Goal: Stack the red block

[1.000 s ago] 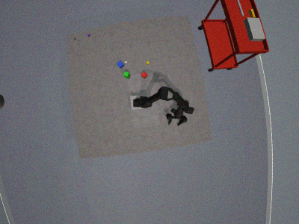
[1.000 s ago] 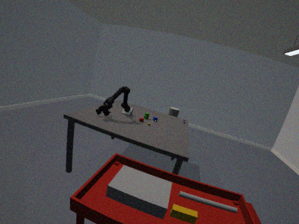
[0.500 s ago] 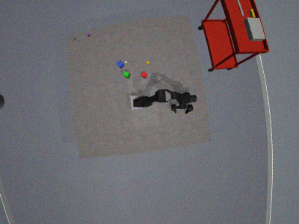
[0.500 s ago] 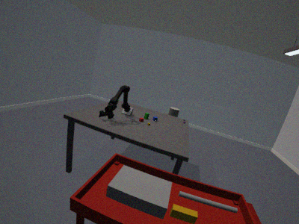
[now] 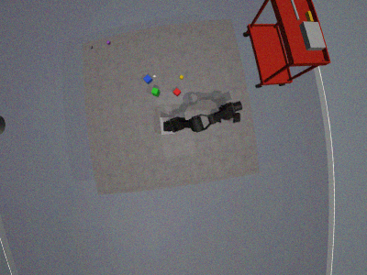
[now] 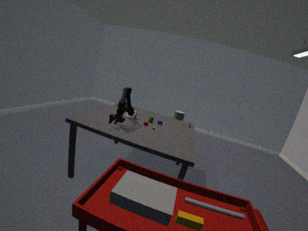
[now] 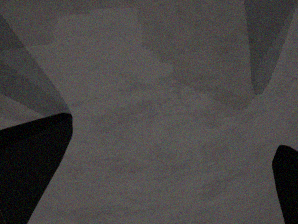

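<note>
My gripper tip is 240 mm short of the red block, 360 mm to the right of it and 10 mm below it. Round my gripper tip: small yellow piece: 350 mm ahead, 320 mm to the left; then blue block: 350 mm ahead, 580 mm to the left, 10 mm above.
</note>
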